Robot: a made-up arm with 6 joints.
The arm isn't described. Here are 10 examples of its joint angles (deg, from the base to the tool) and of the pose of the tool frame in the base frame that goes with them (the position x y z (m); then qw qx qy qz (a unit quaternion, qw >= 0)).
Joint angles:
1: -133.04 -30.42 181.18 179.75 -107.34 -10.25
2: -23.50 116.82 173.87 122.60 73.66 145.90
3: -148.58 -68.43 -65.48 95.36 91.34 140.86
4: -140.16 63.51 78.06 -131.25 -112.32 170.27
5: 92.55 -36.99 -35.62 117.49 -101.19 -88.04
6: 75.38 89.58 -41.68 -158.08 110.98 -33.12
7: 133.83 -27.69 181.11 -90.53 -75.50 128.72
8: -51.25 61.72 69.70 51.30 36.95 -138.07
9: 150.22 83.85 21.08 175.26 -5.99 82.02
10: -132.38 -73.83 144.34 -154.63 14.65 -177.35
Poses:
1: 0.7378 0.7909 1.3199 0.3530 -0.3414 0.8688 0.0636
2: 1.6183 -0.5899 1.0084 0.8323 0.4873 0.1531 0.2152
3: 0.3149 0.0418 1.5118 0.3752 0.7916 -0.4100 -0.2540
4: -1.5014 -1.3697 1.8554 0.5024 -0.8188 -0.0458 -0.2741
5: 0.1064 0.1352 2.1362 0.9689 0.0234 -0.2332 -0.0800
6: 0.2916 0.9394 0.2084 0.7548 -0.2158 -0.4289 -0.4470
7: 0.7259 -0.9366 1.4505 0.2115 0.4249 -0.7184 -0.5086
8: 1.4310 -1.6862 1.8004 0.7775 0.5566 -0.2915 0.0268
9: -1.7855 1.0230 0.1911 0.5028 -0.1080 0.7382 0.4365
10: 1.2254 1.3637 0.5007 0.2794 0.8282 0.4772 -0.0915
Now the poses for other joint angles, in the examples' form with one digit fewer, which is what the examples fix.
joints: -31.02 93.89 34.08 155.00 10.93 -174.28
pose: 1.780 -1.058 -0.028 0.759 0.303 0.506 -0.274
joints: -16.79 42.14 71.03 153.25 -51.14 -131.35
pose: 1.624 -0.537 2.484 0.721 -0.180 -0.531 -0.408
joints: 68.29 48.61 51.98 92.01 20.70 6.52
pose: 0.727 1.950 1.929 0.472 -0.535 -0.545 0.441
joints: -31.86 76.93 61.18 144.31 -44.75 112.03
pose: 2.003 -1.308 1.104 0.594 0.628 -0.475 -0.164
